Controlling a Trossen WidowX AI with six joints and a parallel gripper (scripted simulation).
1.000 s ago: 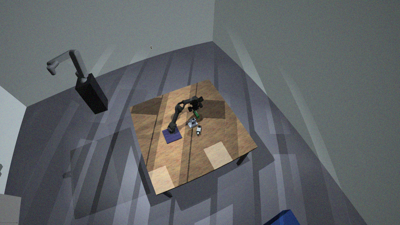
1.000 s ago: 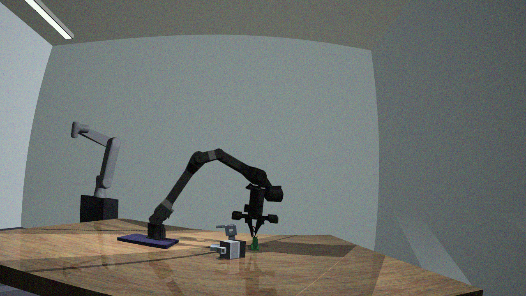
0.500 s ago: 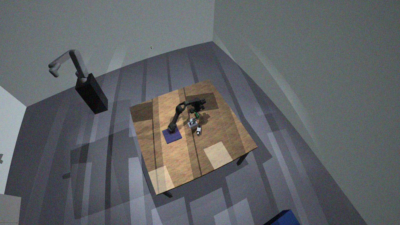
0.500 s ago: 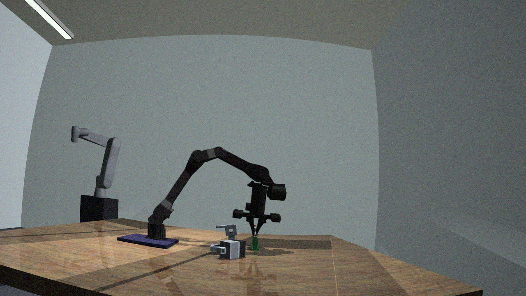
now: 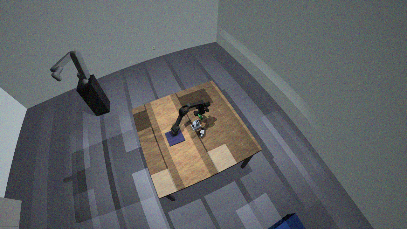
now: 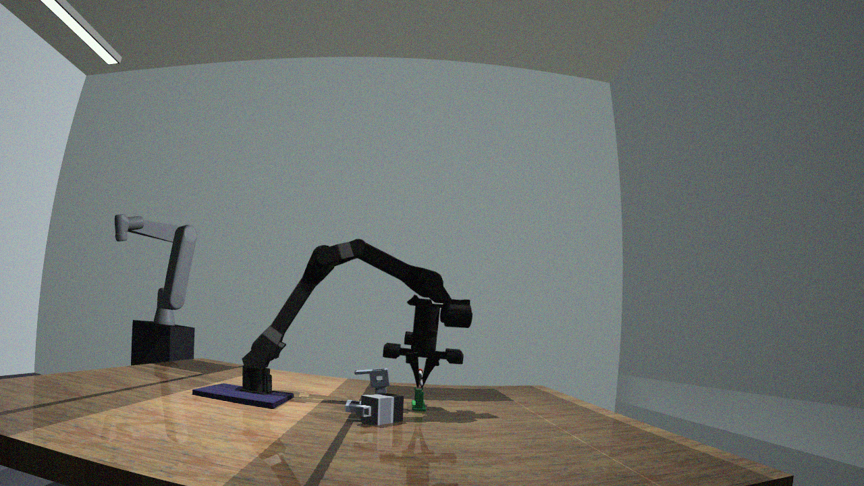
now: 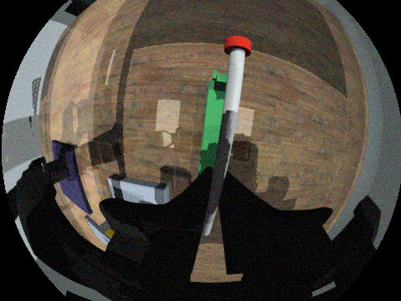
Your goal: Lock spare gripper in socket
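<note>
Now: gripper tip 30 mm above the green pin cradle and 20 mm to the right of it. Round my gripper tip: grey mount 100 mm to the right, 100 mm behind; then spare gripper 230 mm to the right, 70 mm behind, 30 mm below.
</note>
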